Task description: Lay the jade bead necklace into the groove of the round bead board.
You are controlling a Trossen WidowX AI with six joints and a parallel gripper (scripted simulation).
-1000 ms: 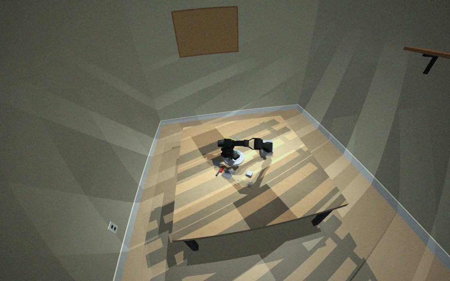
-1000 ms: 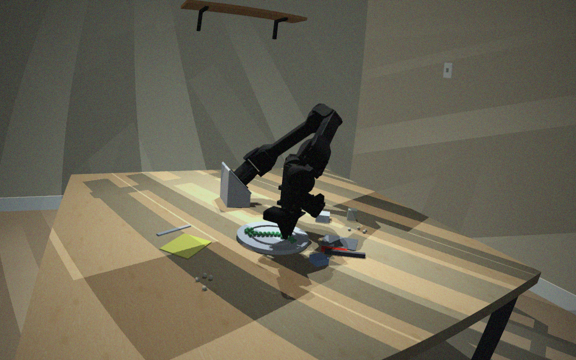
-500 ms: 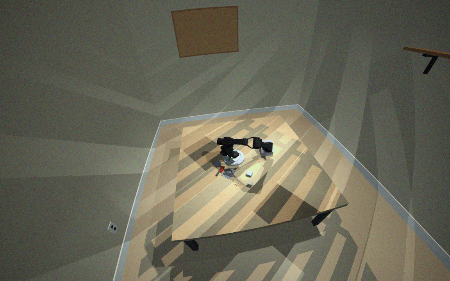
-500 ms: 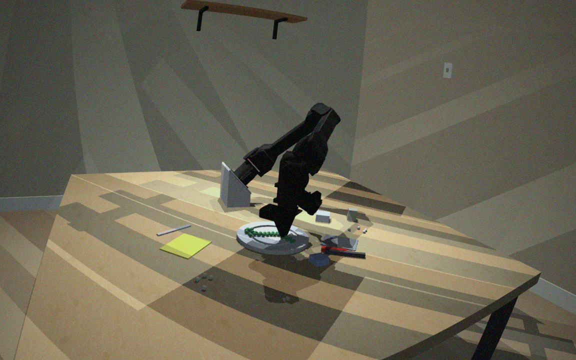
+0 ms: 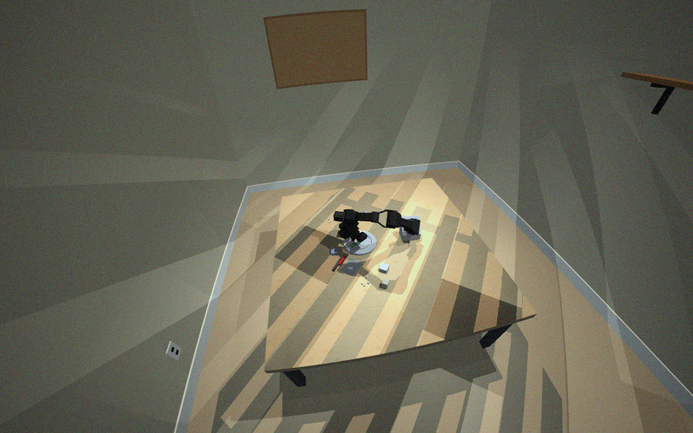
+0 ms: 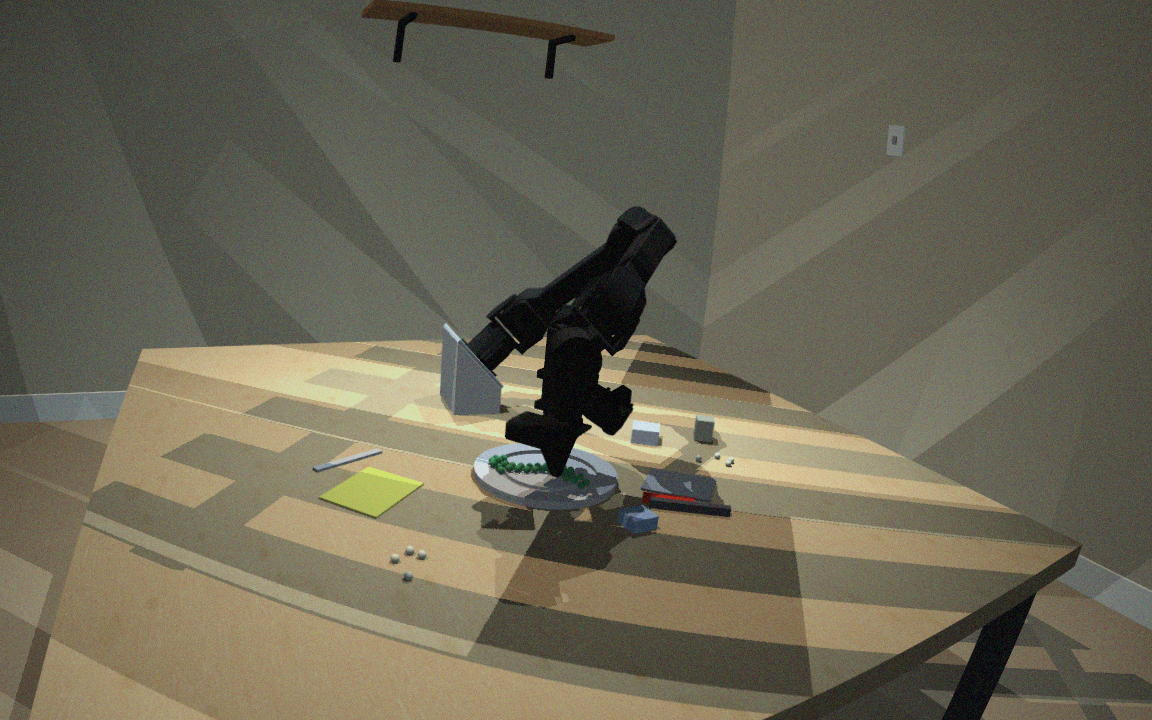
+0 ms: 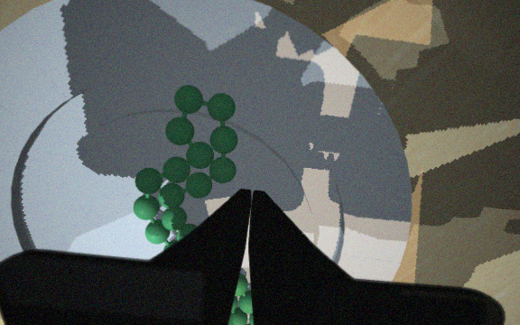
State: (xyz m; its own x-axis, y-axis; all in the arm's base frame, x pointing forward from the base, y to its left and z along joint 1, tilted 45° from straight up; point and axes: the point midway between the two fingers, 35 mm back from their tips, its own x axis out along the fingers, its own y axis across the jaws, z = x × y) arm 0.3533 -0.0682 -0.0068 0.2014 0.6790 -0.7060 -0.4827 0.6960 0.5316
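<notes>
Now: the round grey bead board 4 cm behind my gripper tip, 1 cm to the left of it and 1 cm below it. Round my gripper tip: grey plate (18 cm to the left, 6 cm ahead, 2 cm below); then blue block (13 cm ahead, 4 cm to the left, 1 cm below); then red and black pen (13 cm to the left, 11 cm ahead, 2 cm below).
</notes>
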